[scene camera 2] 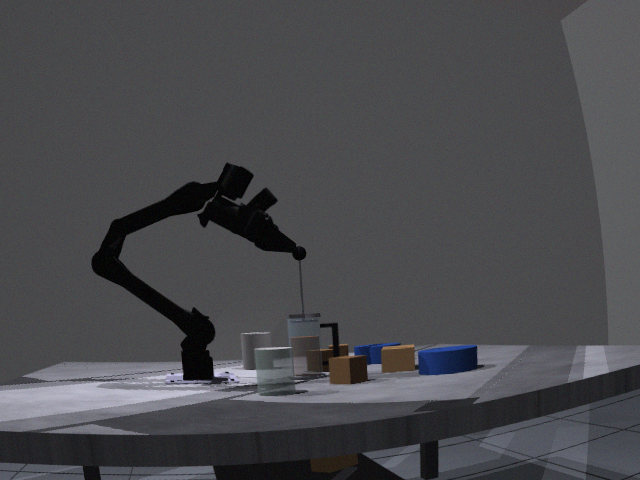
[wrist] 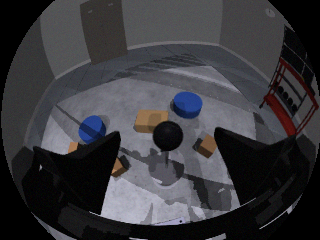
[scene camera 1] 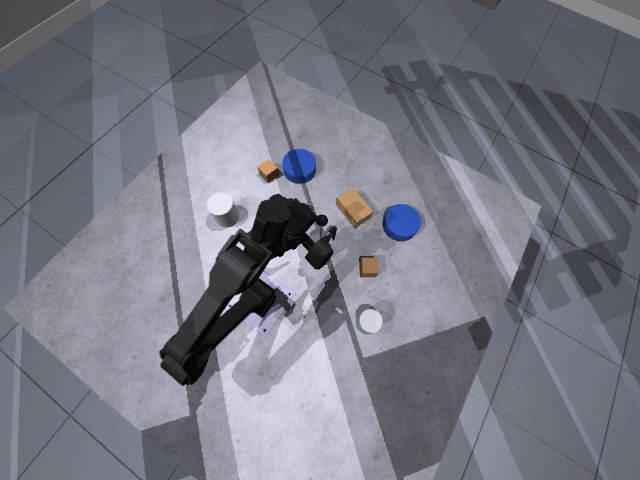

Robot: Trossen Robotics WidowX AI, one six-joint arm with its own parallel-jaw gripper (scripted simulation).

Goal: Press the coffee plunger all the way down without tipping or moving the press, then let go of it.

Observation:
My gripper is open, holding nothing. Further things: a coffee press and a white cylinder.
My gripper also shows in the wrist view and in scene camera 1.

